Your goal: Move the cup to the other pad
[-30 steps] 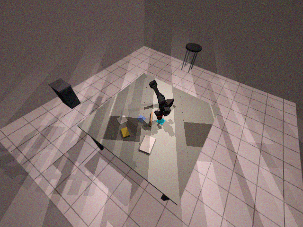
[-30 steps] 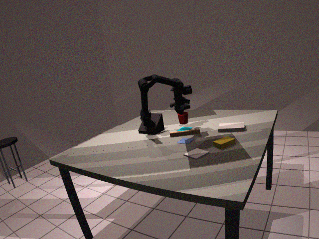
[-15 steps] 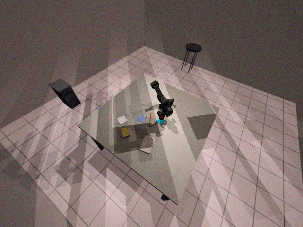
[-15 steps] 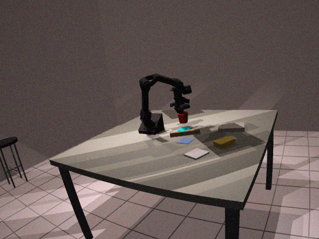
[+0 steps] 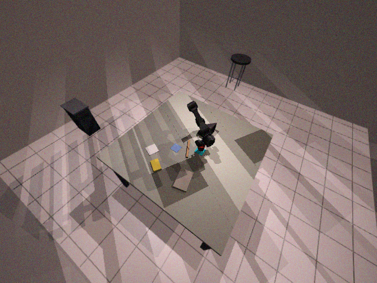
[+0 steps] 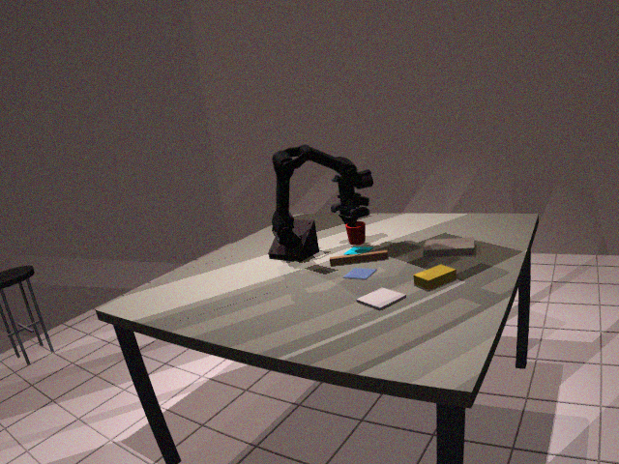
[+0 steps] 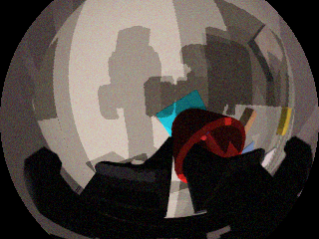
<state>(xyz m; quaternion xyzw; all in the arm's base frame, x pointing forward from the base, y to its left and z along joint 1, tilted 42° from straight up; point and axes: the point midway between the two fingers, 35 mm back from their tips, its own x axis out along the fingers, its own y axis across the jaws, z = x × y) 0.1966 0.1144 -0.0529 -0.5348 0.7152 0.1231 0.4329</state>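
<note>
My gripper tip is now 80 mm above the cyan pad, 30 mm short of it and 20 mm to the left of it. Also, from my gripper tip: blue pad (230 mm to the right, 140 mm ahead, 80 mm below); dark red cup (30 mm ahead, 20 mm to the right); thin wooden bar (120 mm to the right, 90 mm ahead, 70 mm below).
</note>
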